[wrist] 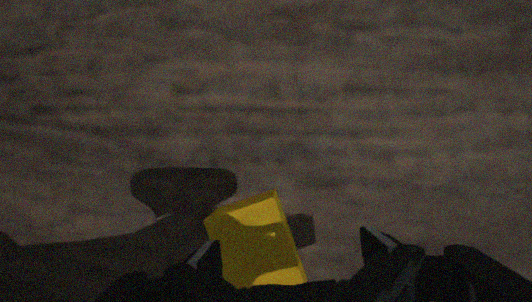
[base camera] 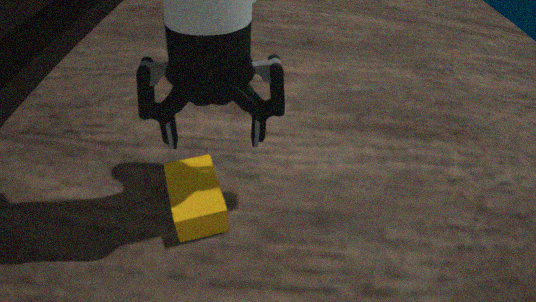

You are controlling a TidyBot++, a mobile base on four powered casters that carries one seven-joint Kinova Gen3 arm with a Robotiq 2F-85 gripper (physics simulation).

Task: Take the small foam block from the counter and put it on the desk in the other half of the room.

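Frame: origin at the arm's base, x ahead, y left, z up, level; metres.
Where they show: gripper, fingertip midpoint: [wrist: 290, 249] [base camera: 214, 142].
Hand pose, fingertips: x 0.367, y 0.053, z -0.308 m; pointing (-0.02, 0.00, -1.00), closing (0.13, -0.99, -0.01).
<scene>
After its pixels a point has its place.
The small yellow foam block [base camera: 196, 192] {z -0.351, x 0.328, y 0.071 m} [wrist: 260, 245] {z -0.351, x 0.352, y 0.074 m} lies on the brown wood-patterned counter [base camera: 375, 200] {z -0.396, x 0.364, y -0.162 m} [wrist: 350, 100] {z -0.396, x 0.476, y -0.005 m}, turned slightly askew, partly in the arm's shadow. My gripper [base camera: 214, 146] {z -0.308, x 0.367, y 0.053 m} [wrist: 290, 249] {z -0.308, x 0.367, y 0.053 m} is open and empty, pointing down above the counter. In the base camera view its fingertips are above and beyond the block, and the block sits nearer the left finger. In the wrist view the block shows between the fingers, close against the left one, and its lower end is hidden by the gripper's body. The desk does not show.
A dark edge [base camera: 45, 45] {z -0.340, x 0.669, y 0.467 m} runs along the counter's left side in the base camera view. A blue surface [base camera: 517, 15] {z -0.362, x 1.252, y -0.980 m} shows at the top right corner. The arm's shadow falls across the counter left of the block.
</scene>
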